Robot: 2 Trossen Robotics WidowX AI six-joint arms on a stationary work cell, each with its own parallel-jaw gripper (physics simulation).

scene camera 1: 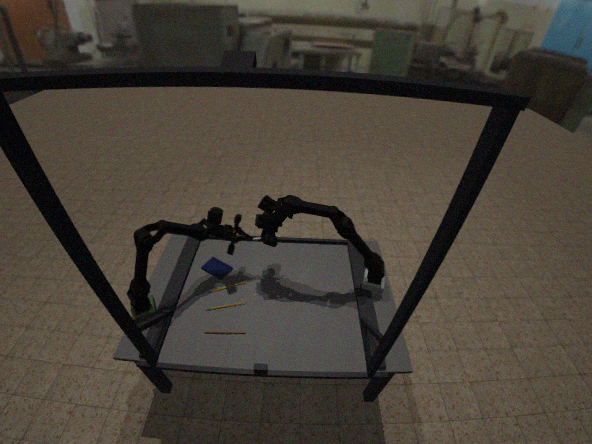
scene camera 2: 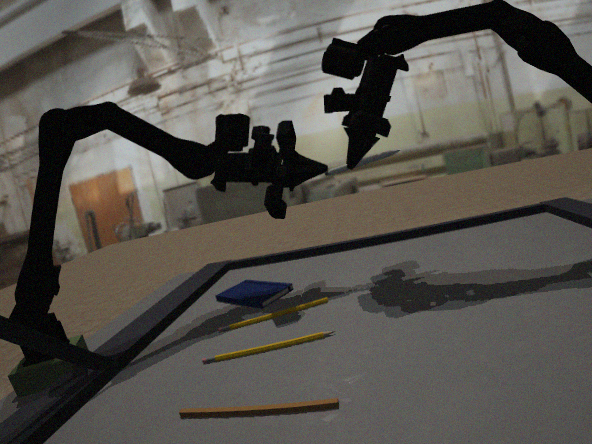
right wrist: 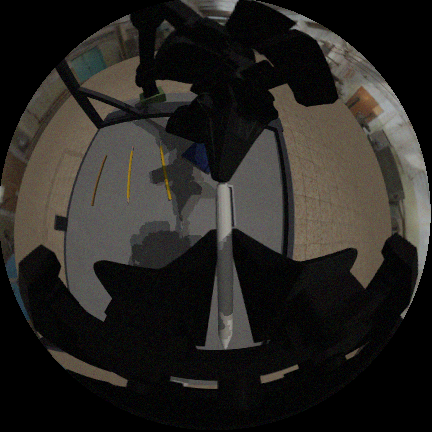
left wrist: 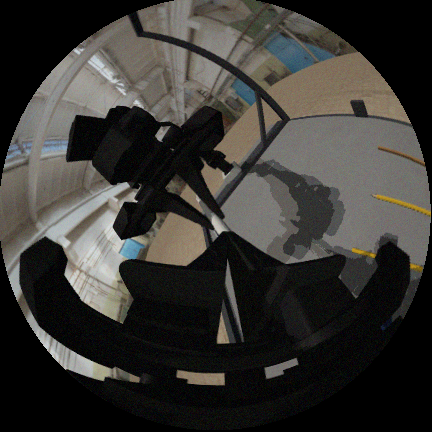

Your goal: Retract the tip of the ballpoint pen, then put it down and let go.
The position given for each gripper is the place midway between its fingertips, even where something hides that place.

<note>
The left gripper (scene camera 2: pixel 327 168) is shut and touches a white ballpoint pen. The table carries a blue notebook (scene camera 2: pixel 258 294). Also in view: the right gripper (scene camera 2: pixel 349 168), a dark frame post (left wrist: pixel 238 73) and a dark raised rim (scene camera 1: pixel 365 305).
The left gripper shows as well in the right wrist view (right wrist: pixel 219 180) and in the left wrist view (left wrist: pixel 226 236). The right gripper shows as well in the right wrist view (right wrist: pixel 223 234) and in the left wrist view (left wrist: pixel 218 223). The dark raised rim is seen too in the right wrist view (right wrist: pixel 275 125).
</note>
